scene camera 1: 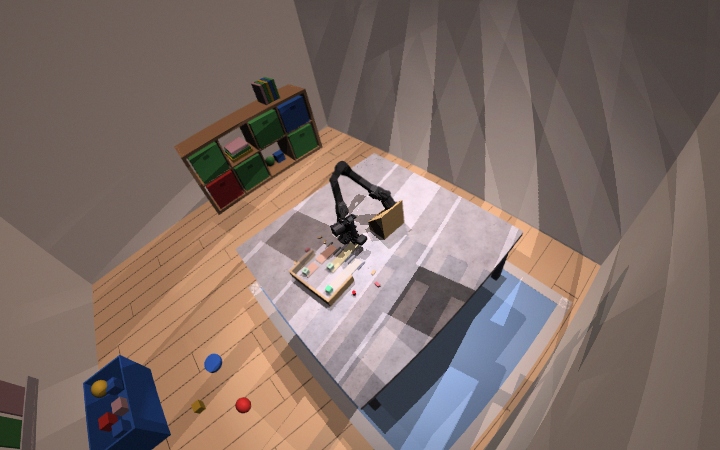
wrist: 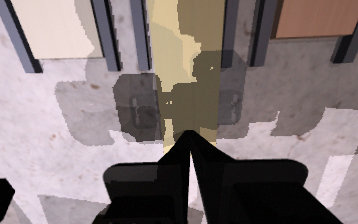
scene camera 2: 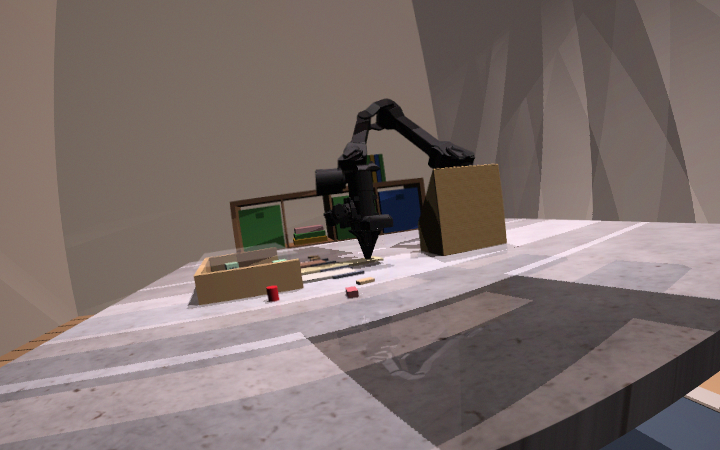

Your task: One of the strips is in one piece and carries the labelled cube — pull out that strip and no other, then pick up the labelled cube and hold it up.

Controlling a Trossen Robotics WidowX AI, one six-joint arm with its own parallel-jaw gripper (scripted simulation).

Path:
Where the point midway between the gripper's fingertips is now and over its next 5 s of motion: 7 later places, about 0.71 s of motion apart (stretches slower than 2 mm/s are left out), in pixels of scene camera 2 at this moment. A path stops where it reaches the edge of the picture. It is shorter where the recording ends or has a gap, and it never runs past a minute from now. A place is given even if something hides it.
My gripper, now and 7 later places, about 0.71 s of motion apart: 367, 258; 379, 256; 389, 255; 393, 247; 363, 239; 326, 240; 304, 246; 305, 261

